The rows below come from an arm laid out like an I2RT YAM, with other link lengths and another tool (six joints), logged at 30 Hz.
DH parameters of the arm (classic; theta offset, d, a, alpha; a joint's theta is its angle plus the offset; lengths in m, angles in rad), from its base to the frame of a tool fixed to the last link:
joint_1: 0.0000 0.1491 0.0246 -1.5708
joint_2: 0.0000 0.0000 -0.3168 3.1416
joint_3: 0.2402 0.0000 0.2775 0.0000
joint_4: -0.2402 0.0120 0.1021 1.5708
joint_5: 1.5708 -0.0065 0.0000 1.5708
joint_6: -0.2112 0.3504 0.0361 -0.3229
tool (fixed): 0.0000 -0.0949 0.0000 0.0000
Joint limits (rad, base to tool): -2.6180..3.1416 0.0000..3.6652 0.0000..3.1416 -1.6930..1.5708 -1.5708..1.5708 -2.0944..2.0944
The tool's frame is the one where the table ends.
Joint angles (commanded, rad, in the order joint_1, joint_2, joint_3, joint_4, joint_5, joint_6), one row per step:
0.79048 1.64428 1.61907 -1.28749 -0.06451 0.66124
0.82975 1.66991 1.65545 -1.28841 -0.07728 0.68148
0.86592 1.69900 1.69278 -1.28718 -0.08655 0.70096
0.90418 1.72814 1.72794 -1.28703 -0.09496 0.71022
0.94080 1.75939 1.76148 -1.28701 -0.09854 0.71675
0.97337 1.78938 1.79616 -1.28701 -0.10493 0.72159
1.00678 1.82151 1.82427 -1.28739 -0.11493 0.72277
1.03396 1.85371 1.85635 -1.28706 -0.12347 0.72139
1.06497 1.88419 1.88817 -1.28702 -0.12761 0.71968
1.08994 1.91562 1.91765 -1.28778 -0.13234 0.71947
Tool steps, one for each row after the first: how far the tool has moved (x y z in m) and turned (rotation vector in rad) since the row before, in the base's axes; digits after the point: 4 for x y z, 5 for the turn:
-0.0066 0.0223 0.0027 0.01820 0.00695 0.02309
-0.0055 0.0215 0.0018 0.01527 0.00540 0.01997
-0.0076 0.0216 0.0007 0.01086 0.00485 0.03173
-0.0075 0.0199 -0.0010 0.00452 0.00318 0.03139
-0.0074 0.0193 -0.0003 0.00775 0.00371 0.02977
-0.0105 0.0184 -0.0042 0.00166 0.01078 0.03513
-0.0078 0.0174 -0.0028 0.00440 0.00646 0.03091
-0.0093 0.0175 -0.0023 0.00312 0.00223 0.03381
-0.0080 0.0148 -0.0041 -0.00024 0.00521 0.02651

